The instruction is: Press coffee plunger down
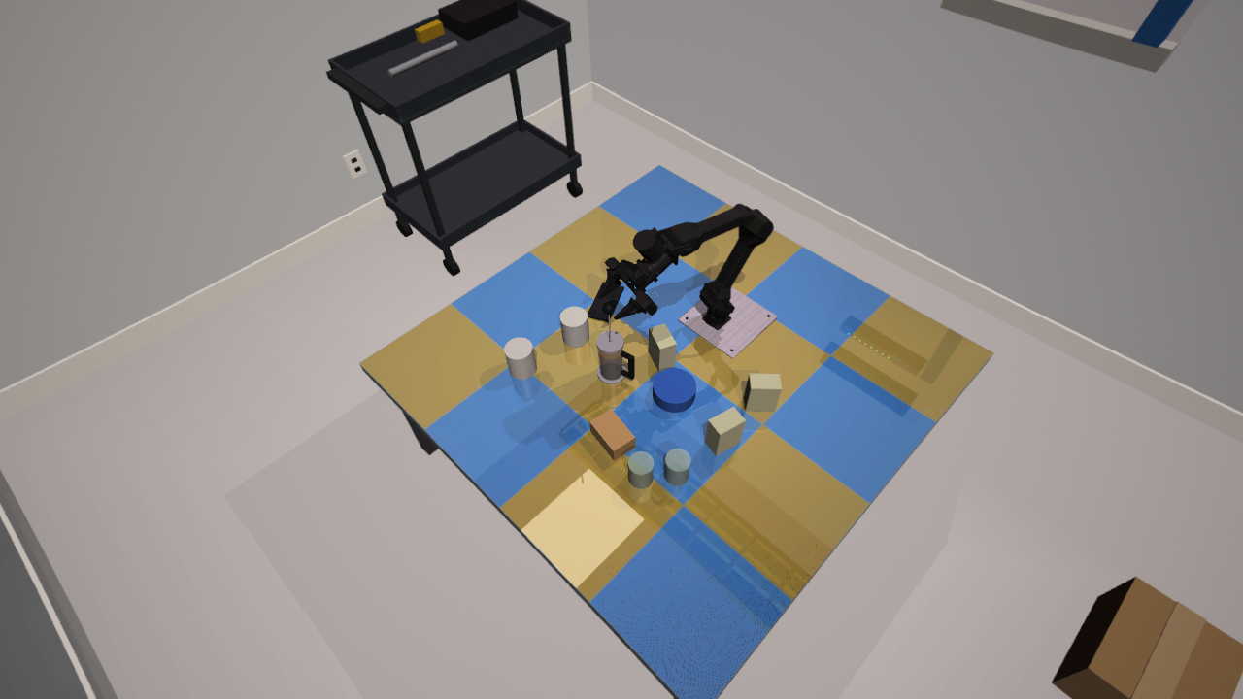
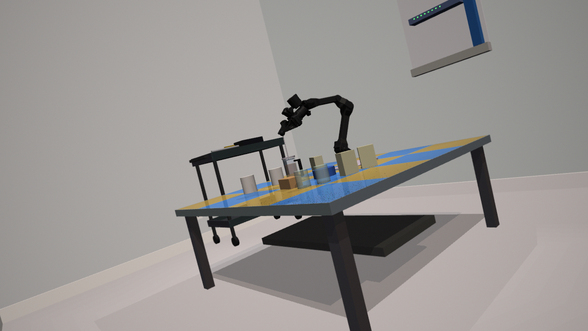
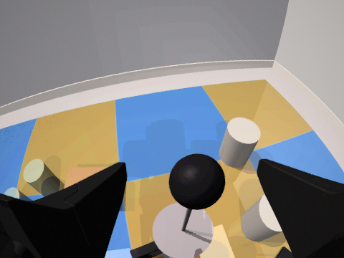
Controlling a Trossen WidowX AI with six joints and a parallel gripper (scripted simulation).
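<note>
The glass coffee press lies 1 cm behind my gripper tip, 2 cm to the left of it and 14 cm below it. Also, from my gripper tip: dark flat slab: 18 cm behind, 21 cm to the right, 28 cm below; then blue disc: 8 cm behind, 18 cm to the left, 26 cm below.
</note>
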